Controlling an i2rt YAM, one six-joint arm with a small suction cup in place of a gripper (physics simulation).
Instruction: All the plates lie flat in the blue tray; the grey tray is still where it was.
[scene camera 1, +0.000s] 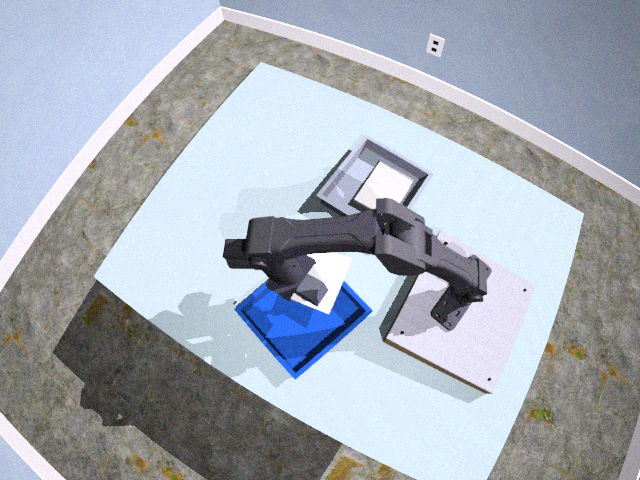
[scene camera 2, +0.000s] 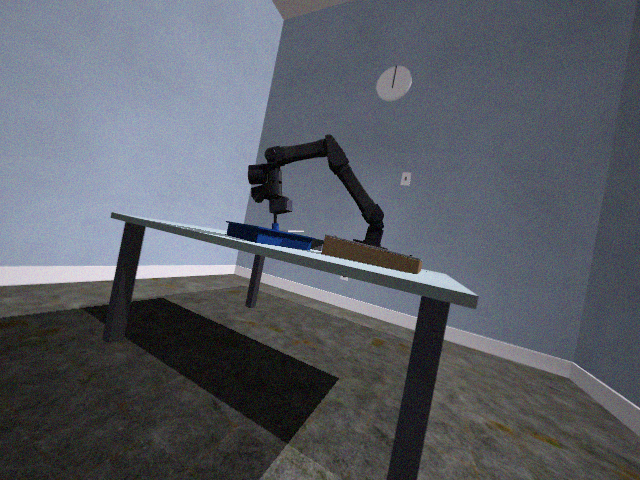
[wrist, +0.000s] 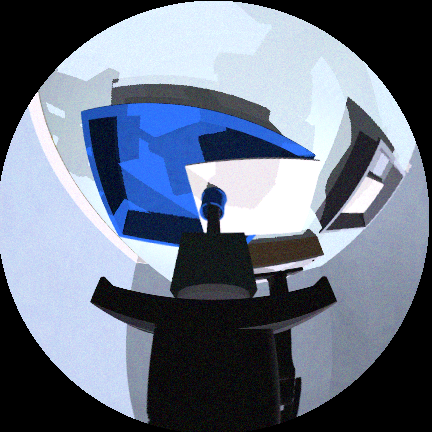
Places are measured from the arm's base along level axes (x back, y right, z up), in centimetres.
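Where they show: hand, tool point: (wrist: 213, 194); arm's base, link origin: (scene camera 1: 462, 292) (scene camera 2: 371, 246) (wrist: 275, 273).
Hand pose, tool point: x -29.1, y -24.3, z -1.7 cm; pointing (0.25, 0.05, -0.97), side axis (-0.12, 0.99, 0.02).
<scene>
Things, the pixels of their top centre, and the offset from my tool point. Level surfaces: height alone.
- white square plate, top centre: (wrist: 259, 214) (scene camera 1: 319, 276) (scene camera 2: 285, 226) dx -0.6, dy +5.1, dz +3.1 cm
- blue tray, top centre: (wrist: 182, 205) (scene camera 1: 302, 311) (scene camera 2: 271, 229) dx +1.3, dy -3.7, dz +0.8 cm
- second white plate, top centre: (scene camera 1: 384, 189) (wrist: 364, 197) dx -4.0, dy +36.4, dz -2.3 cm
- grey tray, top centre: (scene camera 1: 377, 183) (wrist: 373, 200) (scene camera 2: 316, 239) dx -5.9, dy +34.8, dz +0.8 cm
- pale table, surface height: dz -4.2 cm
My suction cup (scene camera 2: 275, 226) (wrist: 213, 202) holds a white square plate (scene camera 1: 334, 273) (scene camera 2: 295, 230) (wrist: 275, 200) near one of its corners. The plate is about level, low over the back corner of the blue tray (scene camera 1: 289, 338) (scene camera 2: 242, 230) (wrist: 165, 113), and part of it sticks out past the tray's rim. Its underside is hidden, so I cannot tell whether it touches the rim. In scene camera 1 the wrist hides the cup. A second white plate (scene camera 1: 385, 183) (wrist: 364, 194) lies in the grey tray (scene camera 1: 398, 156) (wrist: 351, 175).
The arm's base stands on a pale square board (scene camera 1: 480, 330) (scene camera 2: 367, 253) with brown sides, to the right of the blue tray in scene camera 1. The grey tray stands behind the blue tray, partly under the arm's links. The pale table (scene camera 1: 180, 170) (scene camera 2: 449, 285) carries everything.
</scene>
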